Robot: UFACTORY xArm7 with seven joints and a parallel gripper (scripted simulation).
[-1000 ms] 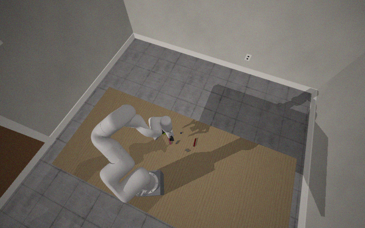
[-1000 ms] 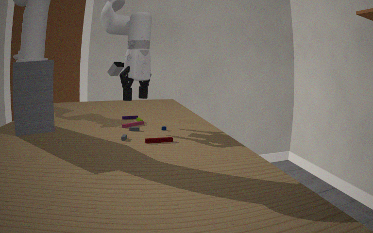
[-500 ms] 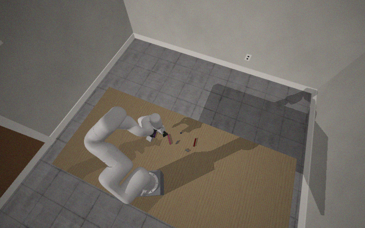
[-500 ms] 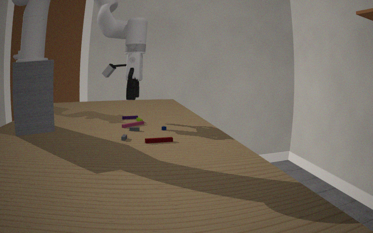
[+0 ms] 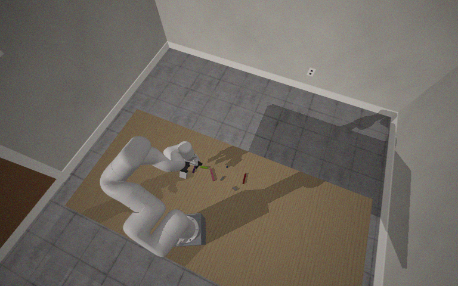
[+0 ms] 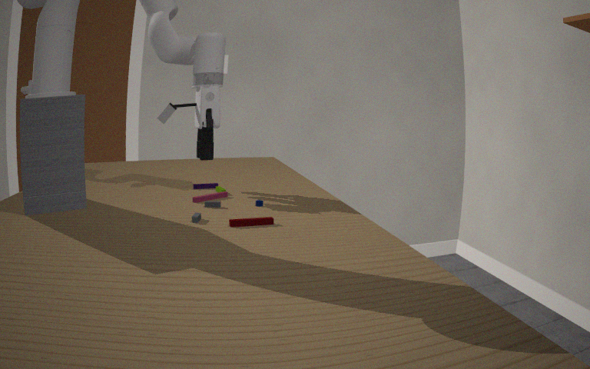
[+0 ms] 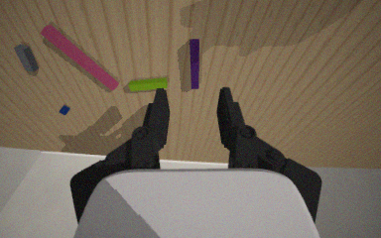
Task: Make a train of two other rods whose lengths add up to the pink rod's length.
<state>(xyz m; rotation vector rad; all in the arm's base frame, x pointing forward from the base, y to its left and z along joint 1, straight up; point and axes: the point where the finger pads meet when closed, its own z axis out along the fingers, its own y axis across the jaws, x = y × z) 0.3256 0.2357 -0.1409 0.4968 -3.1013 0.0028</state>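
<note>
My gripper is now 80 mm above the purple rod. Also, from my hand: lime rod: 80 mm below, 50 mm to the right, 40 mm ahead; then grey rod: 200 mm to the right, 80 mm below, 50 mm ahead; then pink rod: 130 mm to the right, 80 mm below, 30 mm ahead.
</note>
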